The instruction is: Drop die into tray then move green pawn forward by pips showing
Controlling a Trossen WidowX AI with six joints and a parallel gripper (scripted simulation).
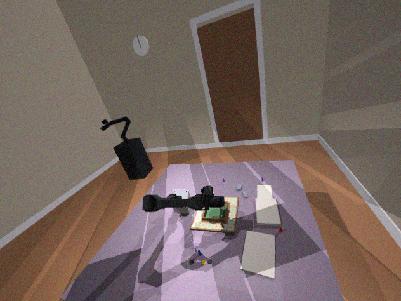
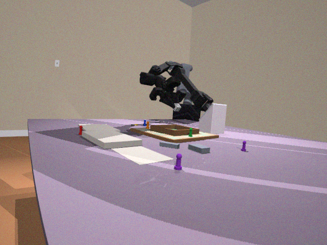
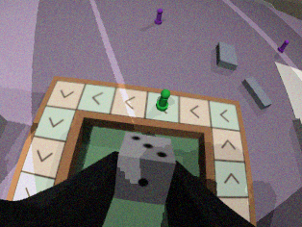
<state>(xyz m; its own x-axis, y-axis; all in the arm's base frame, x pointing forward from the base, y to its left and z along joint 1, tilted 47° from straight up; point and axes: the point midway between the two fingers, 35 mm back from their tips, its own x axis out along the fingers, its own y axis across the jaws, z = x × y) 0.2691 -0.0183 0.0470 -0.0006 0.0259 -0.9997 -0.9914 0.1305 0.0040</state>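
Right now my gripper tip is right at the white die. The rest, counted from my gripper tip: green tray (11 cm below); orange pawn (12 cm to the right, 9 cm below, 6 cm ahead); green pawn (11 cm to the left, 9 cm below, 3 cm ahead).
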